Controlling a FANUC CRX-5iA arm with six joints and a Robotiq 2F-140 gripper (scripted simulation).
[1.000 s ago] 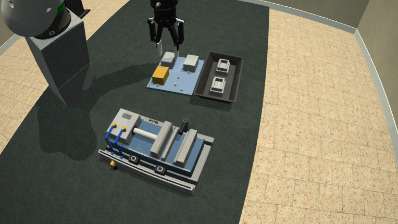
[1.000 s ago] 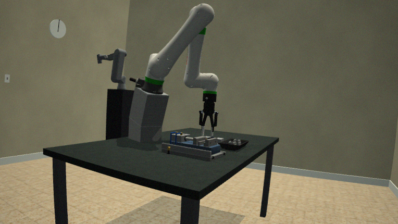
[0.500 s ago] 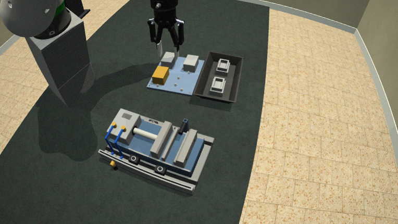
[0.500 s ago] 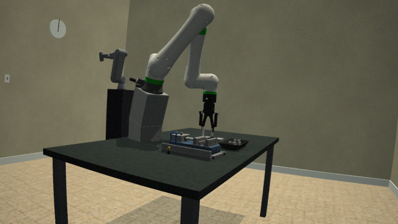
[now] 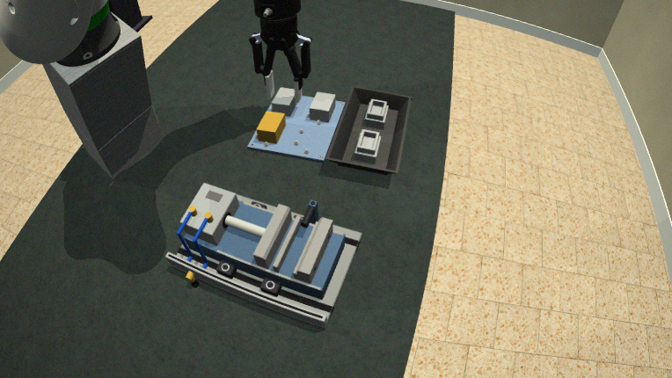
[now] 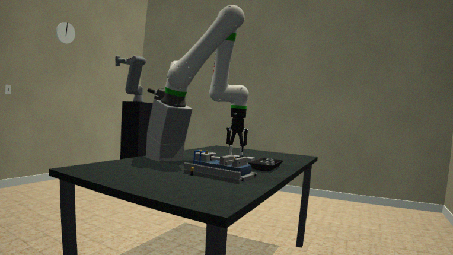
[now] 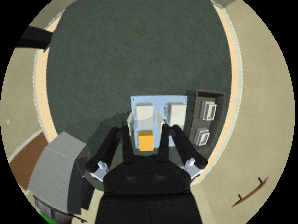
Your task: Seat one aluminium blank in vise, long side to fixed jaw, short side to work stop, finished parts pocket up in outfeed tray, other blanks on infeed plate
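My hand is 4 cm above the aluminium blank. Also, from my hand: brass blank 9 cm to the right, 4 cm below; then blue work stop 31 cm to the right, 14 cm ahead, 1 cm below; then hose block 36 cm to the right, 3 cm behind, 1 cm above.
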